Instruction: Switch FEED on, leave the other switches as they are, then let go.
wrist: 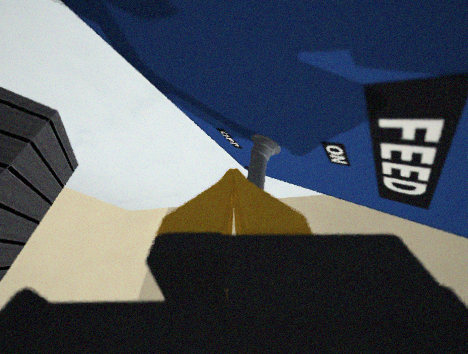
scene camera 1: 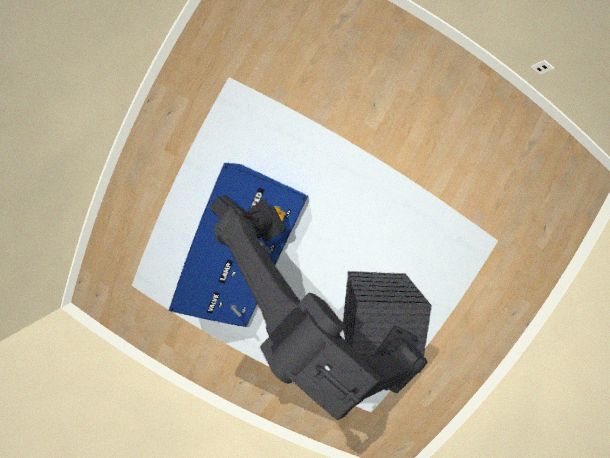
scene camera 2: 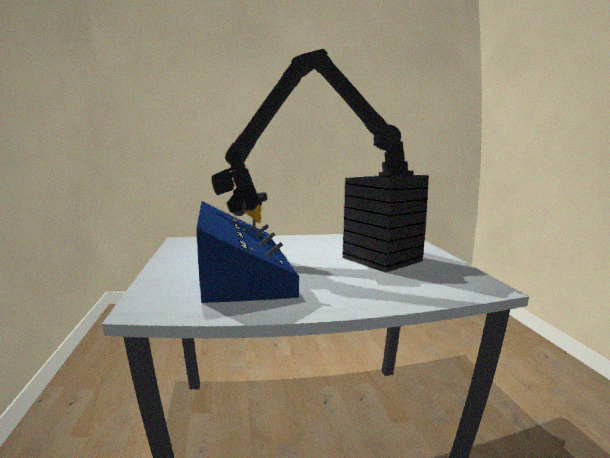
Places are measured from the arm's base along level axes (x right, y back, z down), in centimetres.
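Pixels of known places: gripper, fingertip midpoint: (wrist: 233, 176) (scene camera 1: 283, 213) (scene camera 2: 259, 222); arm's base, origin of the base link: (scene camera 1: 394, 349) (scene camera 2: 395, 175).
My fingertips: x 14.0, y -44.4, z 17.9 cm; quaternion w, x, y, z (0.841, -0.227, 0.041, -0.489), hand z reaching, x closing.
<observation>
For each thing: its middle in the pictures, then the offset to it from my fingertips. "spot": a spot on its surface instead.
- blue sloped switch panel, body centre: (scene camera 2: 236, 250) (scene camera 1: 235, 248) dx -18.7, dy -8.2, dz +4.9 cm
- black FEED label, body centre: (wrist: 404, 164) (scene camera 1: 256, 201) dx -0.7, dy -8.8, dz -1.3 cm
- grey FEED lever, body centre: (wrist: 255, 178) (scene camera 2: 254, 221) dx -0.2, dy -1.9, dz -0.6 cm
- OFF label, surface spot: (wrist: 230, 138) spot: dx -0.1, dy +0.9, dz +3.7 cm
- VALVE lever, body centre: (scene camera 2: 275, 248) (scene camera 1: 236, 312) dx -35.9, dy +2.3, dz +0.1 cm
- grey lever, body centre: (scene camera 2: 268, 238) dx -24.0, dy +1.3, dz +0.1 cm
- LAMP label, body centre: (scene camera 1: 225, 271) dx -24.6, dy -6.9, dz -1.3 cm
The blue sloped switch panel (scene camera 1: 200, 260) (scene camera 2: 240, 280) (wrist: 225, 40) stands on the table. The black FEED label (scene camera 1: 257, 198) (wrist: 417, 150) is at its far end. The grey FEED lever (scene camera 2: 254, 223) (wrist: 257, 167) stands steeper than the other levers in scene camera 2. In the wrist view its base lies between the OFF label (wrist: 230, 138) and the ON label (wrist: 336, 154). My gripper (scene camera 1: 283, 217) (scene camera 2: 258, 220) (wrist: 233, 176) is shut and empty, its yellow tips right beside this lever; contact cannot be told. The arm hides the lever in scene camera 1.
The VALVE lever (scene camera 1: 236, 310) (scene camera 2: 274, 249) and another grey lever (scene camera 2: 267, 238) lean toward the panel's low edge. The LAMP label (scene camera 1: 226, 271) shows beside the arm. The dark ribbed pedestal (scene camera 1: 387, 315) (scene camera 2: 385, 225) (wrist: 30, 135) stands on the white table (scene camera 1: 400, 215) (scene camera 2: 325, 327) (wrist: 110, 100).
</observation>
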